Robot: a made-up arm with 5 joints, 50 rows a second.
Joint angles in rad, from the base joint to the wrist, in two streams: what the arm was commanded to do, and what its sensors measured. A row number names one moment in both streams.
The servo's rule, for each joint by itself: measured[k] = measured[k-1] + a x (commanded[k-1-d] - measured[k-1]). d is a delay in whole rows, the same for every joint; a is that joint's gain. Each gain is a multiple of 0.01, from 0.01 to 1. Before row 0 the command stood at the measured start. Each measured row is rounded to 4 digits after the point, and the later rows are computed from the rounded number. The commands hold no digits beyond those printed.
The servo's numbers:
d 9
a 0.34 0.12 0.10 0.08 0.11
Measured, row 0:
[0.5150 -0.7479 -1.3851 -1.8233 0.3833]
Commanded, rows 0 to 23:
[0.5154 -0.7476 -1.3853 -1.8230 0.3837]
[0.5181 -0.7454 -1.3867 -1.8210 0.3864]
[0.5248 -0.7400 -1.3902 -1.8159 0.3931]
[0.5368 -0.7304 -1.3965 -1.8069 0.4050]
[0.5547 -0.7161 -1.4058 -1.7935 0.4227]
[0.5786 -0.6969 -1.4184 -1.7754 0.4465]
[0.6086 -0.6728 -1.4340 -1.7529 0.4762]
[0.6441 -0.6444 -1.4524 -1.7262 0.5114]
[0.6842 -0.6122 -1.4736 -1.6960 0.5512]
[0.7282 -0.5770 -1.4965 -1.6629 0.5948]
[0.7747 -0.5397 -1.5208 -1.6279 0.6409]
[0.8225 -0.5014 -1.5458 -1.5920 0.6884]
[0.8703 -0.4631 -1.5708 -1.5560 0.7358]
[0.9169 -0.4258 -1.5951 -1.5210 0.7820]
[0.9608 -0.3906 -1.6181 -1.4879 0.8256]
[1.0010 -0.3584 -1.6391 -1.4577 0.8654]
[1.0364 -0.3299 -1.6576 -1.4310 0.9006]
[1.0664 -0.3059 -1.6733 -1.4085 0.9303]
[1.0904 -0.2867 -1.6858 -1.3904 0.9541]
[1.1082 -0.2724 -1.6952 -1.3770 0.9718]
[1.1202 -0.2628 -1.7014 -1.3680 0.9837]
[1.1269 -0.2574 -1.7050 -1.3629 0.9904]
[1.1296 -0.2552 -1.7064 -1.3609 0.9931]
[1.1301 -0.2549 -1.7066 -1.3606 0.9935]
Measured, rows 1 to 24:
[0.5150 -0.7479 -1.3851 -1.8233 0.3833]
[0.5150 -0.7479 -1.3851 -1.8233 0.3833]
[0.5150 -0.7479 -1.3851 -1.8233 0.3833]
[0.5150 -0.7479 -1.3851 -1.8233 0.3833]
[0.5150 -0.7479 -1.3851 -1.8233 0.3833]
[0.5150 -0.7479 -1.3851 -1.8233 0.3833]
[0.5150 -0.7479 -1.3851 -1.8233 0.3833]
[0.5150 -0.7479 -1.3851 -1.8233 0.3833]
[0.5150 -0.7479 -1.3851 -1.8233 0.3833]
[0.5151 -0.7479 -1.3851 -1.8233 0.3833]
[0.5161 -0.7476 -1.3853 -1.8231 0.3836]
[0.5191 -0.7467 -1.3858 -1.8225 0.3846]
[0.5251 -0.7447 -1.3869 -1.8213 0.3868]
[0.5352 -0.7413 -1.3888 -1.8191 0.3907]
[0.5500 -0.7360 -1.3918 -1.8156 0.3968]
[0.5699 -0.7284 -1.3960 -1.8106 0.4055]
[0.5951 -0.7183 -1.4016 -1.8038 0.4171]
[0.6254 -0.7056 -1.4088 -1.7952 0.4319]
[0.6604 -0.6902 -1.4176 -1.7846 0.4498]
[0.6993 -0.6721 -1.4279 -1.7721 0.4708]
[0.7412 -0.6516 -1.4397 -1.7577 0.4947]
[0.7851 -0.6290 -1.4528 -1.7416 0.5212]
[0.8299 -0.6046 -1.4670 -1.7240 0.5499]
[0.8744 -0.5789 -1.4821 -1.7051 0.5802]

